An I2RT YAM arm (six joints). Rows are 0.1 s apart.
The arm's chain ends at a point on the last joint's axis. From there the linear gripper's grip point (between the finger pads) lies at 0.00 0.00 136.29 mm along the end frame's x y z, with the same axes.
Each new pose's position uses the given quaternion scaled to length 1; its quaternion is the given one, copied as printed.
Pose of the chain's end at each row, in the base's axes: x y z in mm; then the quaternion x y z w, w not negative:
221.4, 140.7, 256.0, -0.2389, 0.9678, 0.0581, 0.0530
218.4, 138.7, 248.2, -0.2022, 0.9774, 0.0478, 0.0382
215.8, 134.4, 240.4, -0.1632, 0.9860, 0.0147, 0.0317
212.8, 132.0, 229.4, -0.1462, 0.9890, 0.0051, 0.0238
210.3, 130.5, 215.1, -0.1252, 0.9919, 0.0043, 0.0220
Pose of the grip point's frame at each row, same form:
231.6, 159.5, 121.4, -0.2389, 0.9678, 0.0581, 0.0530
225.9, 153.5, 112.9, -0.2022, 0.9774, 0.0478, 0.0382
223.7, 139.8, 104.4, -0.1632, 0.9860, 0.0147, 0.0317
219.0, 134.3, 93.3, -0.1462, 0.9890, 0.0051, 0.0238
216.1, 132.4, 78.9, -0.1252, 0.9919, 0.0043, 0.0220

